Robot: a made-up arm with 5 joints. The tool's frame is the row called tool.
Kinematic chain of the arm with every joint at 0, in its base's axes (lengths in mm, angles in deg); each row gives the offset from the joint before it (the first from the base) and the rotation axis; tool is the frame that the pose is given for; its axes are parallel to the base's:
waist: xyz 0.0 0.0 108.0 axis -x
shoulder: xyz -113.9 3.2 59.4 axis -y
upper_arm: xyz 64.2 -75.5 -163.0 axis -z
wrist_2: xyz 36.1 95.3 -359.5 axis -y
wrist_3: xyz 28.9 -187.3 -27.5 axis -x
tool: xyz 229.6 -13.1 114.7
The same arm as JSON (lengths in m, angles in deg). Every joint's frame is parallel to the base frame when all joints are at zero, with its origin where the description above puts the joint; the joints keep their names.
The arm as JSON. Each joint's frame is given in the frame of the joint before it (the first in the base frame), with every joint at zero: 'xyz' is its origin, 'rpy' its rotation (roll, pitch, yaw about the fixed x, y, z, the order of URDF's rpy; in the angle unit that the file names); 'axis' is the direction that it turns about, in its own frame. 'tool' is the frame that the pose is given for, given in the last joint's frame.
{"units": {"length": "m", "angle": "deg"}, "joints": [{"name": "waist", "type": "revolute", "origin": {"xyz": [0.0, 0.0, 0.108], "rpy": [0.0, 0.0, 0.0]}, "axis": [-1.0, 0.0, 0.0]}, {"name": "shoulder", "type": "revolute", "origin": {"xyz": [-0.1139, 0.0032, 0.0594], "rpy": [0.0, 0.0, 0.0]}, "axis": [0.0, -1.0, 0.0]}, {"name": "upper_arm", "type": "revolute", "origin": {"xyz": [0.0642, -0.0755, -0.163], "rpy": [0.0, 0.0, 0.0]}, "axis": [0.0, 0.0, -1.0]}, {"name": "wrist_2", "type": "revolute", "origin": {"xyz": [0.0361, 0.0953, -0.3595], "rpy": [0.0, 0.0, 0.0]}, "axis": [0.0, -1.0, 0.0]}, {"name": "wrist_3", "type": "revolute", "origin": {"xyz": [0.0289, -0.1873, -0.0275], "rpy": [0.0, 0.0, 0.0]}, "axis": [-1.0, 0.0, 0.0]}], "tool": {"origin": {"xyz": [0.2296, -0.0131, 0.1147], "rpy": [0.0, 0.0, 0.0]}}}
